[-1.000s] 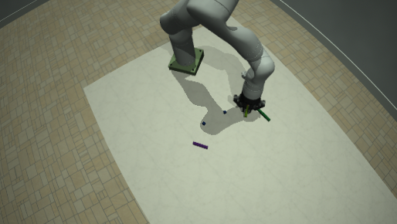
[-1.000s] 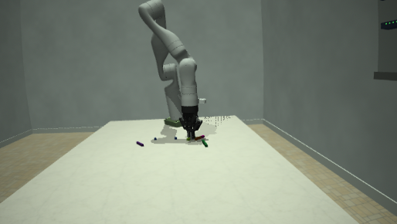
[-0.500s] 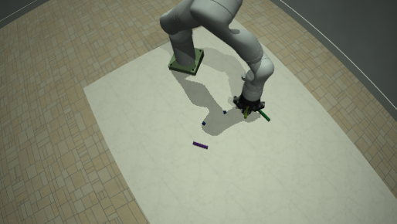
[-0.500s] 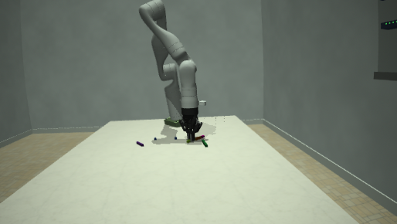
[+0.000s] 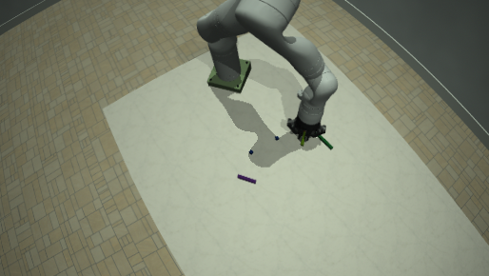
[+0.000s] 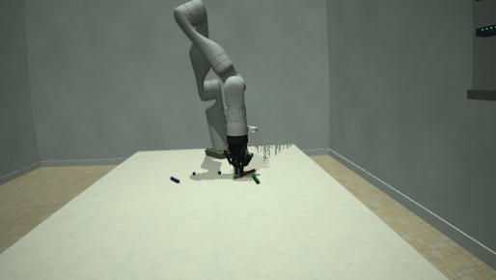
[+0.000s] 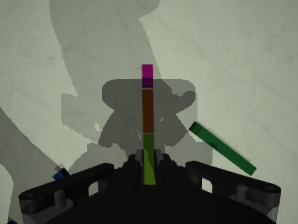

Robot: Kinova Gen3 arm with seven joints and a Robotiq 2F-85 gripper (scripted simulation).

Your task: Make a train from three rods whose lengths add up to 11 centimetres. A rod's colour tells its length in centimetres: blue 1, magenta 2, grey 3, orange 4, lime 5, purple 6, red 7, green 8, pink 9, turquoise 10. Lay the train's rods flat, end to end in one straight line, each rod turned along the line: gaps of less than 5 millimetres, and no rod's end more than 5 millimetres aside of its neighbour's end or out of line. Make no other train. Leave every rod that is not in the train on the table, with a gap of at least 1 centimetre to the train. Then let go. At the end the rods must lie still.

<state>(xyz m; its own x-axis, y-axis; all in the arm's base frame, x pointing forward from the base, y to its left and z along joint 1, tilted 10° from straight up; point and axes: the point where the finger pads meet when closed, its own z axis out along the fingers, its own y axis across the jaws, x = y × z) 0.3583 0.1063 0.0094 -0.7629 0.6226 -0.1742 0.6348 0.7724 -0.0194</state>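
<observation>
Right now the lime rod is 1 cm below my hand. The rest, counted from my hand: green rod (6 cm to the left, 4 cm ahead, 2 cm below); orange rod (4 cm behind, 3 cm to the left, 2 cm below); magenta rod (6 cm behind, 5 cm to the left, 2 cm below).
</observation>
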